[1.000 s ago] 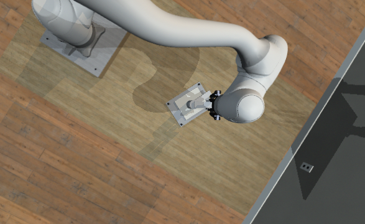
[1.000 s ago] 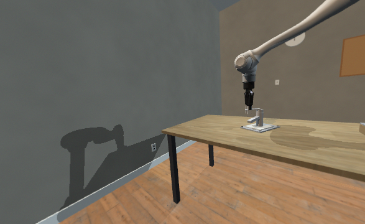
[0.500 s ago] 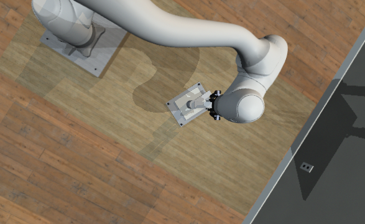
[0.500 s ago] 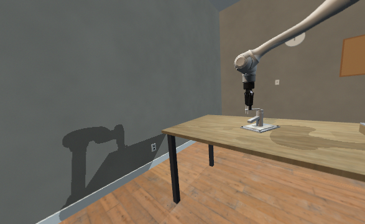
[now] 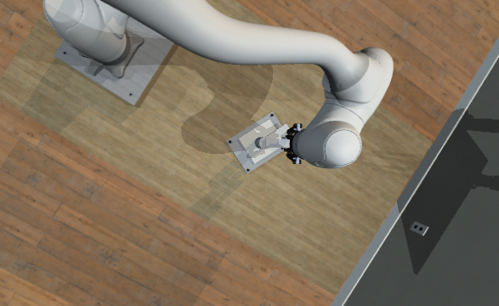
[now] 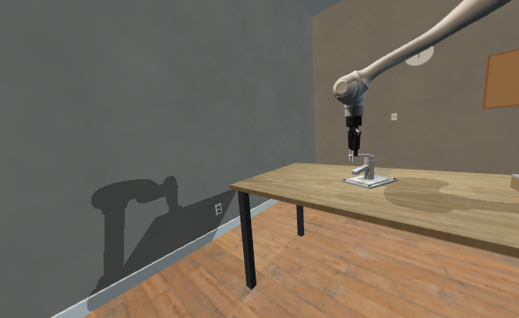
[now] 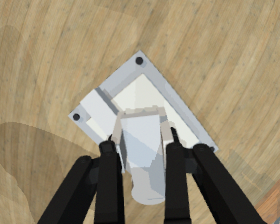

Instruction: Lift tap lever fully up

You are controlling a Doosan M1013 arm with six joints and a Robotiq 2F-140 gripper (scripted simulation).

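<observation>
Now: hand 3 cm past the lever and 2 cm to the left of it. The rest, counted from my hand: plate 14 cm below, 7 cm behind, 4 cm to the right; then metal tap 5 cm below, 5 cm behind, 3 cm to the right.
</observation>
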